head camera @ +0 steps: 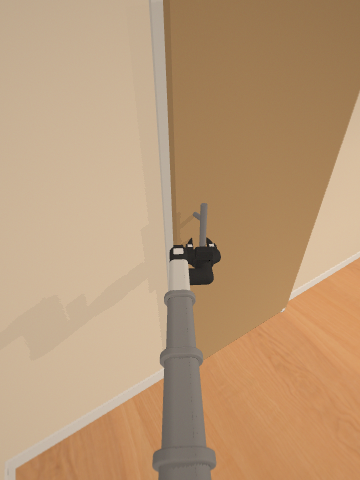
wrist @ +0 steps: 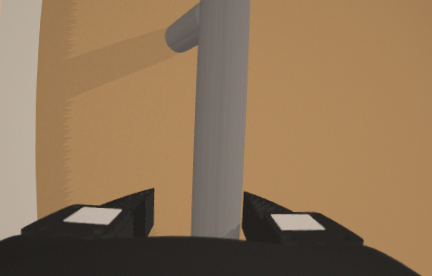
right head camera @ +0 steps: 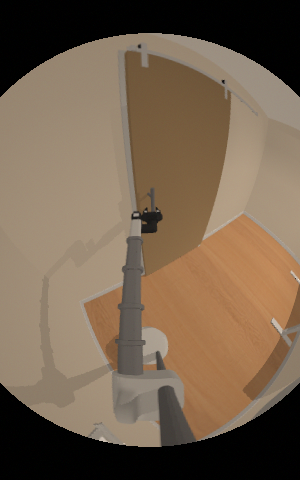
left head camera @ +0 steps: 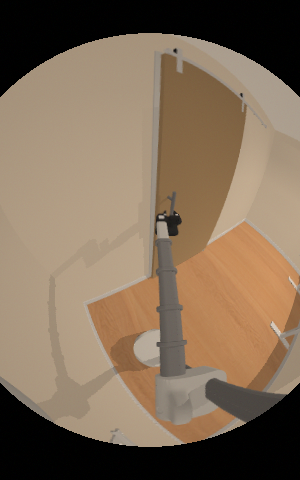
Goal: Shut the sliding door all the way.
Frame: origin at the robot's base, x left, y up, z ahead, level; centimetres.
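Seen in the pictures: gripper, between the fingertips: (right head camera: 150, 207) (left head camera: 168, 210); robot's base, origin of its link: (right head camera: 147, 344) (left head camera: 153, 346).
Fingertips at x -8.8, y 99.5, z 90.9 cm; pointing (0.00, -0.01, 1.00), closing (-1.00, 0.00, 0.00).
Note:
Offsets run from my fingertips to a thing's middle. "*": to the spot under its first point.
The brown sliding door (head camera: 260, 150) (left head camera: 200, 140) (right head camera: 177, 140) (wrist: 340, 125) hangs from a rail; its left edge lies close along the pale frame post. Its upright grey bar handle {* dz -5.3, dx -0.8, dy +12.0 cm} (head camera: 203, 220) (left head camera: 173, 202) (right head camera: 152, 198) (wrist: 220, 120) stands near that left edge, with a short mount to the door. My gripper (head camera: 201, 244) (left head camera: 171, 215) (right head camera: 151, 211) (wrist: 198, 208) is open around the lower part of the handle. In the wrist view the bar stands between the two fingers, nearer the right one, with a gap on each side. The lower end of the handle is hidden behind the gripper body.
The pale frame post (head camera: 161, 125) (left head camera: 155, 150) (right head camera: 128, 140) (wrist: 19, 110) runs up the door's left side, beside the beige wall (head camera: 75, 175). The top rail {* dz +18.7, dx -29.5, dy +110.0 cm} (left head camera: 215, 80) (right head camera: 190, 65) runs on to the right past the door. White brackets (left head camera: 280, 334) stand at the lower right.

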